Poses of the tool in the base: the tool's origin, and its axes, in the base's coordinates. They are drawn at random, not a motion.
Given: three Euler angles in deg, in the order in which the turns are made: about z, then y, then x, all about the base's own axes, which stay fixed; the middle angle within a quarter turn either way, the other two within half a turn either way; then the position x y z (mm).
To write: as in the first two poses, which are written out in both.
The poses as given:
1: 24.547 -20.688 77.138 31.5 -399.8 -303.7
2: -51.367 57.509 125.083 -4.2 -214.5 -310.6
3: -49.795 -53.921 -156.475 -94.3 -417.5 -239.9
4: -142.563 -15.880 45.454 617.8 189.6 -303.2
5: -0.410 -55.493 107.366 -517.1 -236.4 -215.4
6: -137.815 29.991 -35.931 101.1 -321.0 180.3
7: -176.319 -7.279 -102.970 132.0 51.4 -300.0
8: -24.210 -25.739 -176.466 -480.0 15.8 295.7
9: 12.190 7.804 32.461 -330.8 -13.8 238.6
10: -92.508 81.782 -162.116 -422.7 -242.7 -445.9
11: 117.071 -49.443 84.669 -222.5 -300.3 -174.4
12: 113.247 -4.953 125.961 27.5 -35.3 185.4
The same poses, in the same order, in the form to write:
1: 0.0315 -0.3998 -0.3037 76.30 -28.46 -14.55
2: -0.0042 -0.2145 -0.3106 109.14 19.67 69.14
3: -0.0943 -0.4175 -0.2399 -123.25 9.99 67.29
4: 0.6178 0.1896 -0.3032 -33.65 35.85 -160.42
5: -0.5171 -0.2364 -0.2154 100.06 14.64 -54.16
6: 0.1011 -0.3210 0.1803 13.09 -43.95 -153.04
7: 0.1320 0.0514 -0.3000 102.92 -5.22 -173.73
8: -0.4800 0.0158 0.2957 -165.41 21.72 27.83
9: -0.3308 -0.0138 0.2386 33.29 -0.08 14.44
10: -0.4227 -0.2427 -0.4459 98.11 -15.40 90.37
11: -0.2225 -0.3003 -0.1744 -83.32 -58.70 124.72
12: 0.0275 -0.0353 0.1854 -154.99 -49.79 -127.53
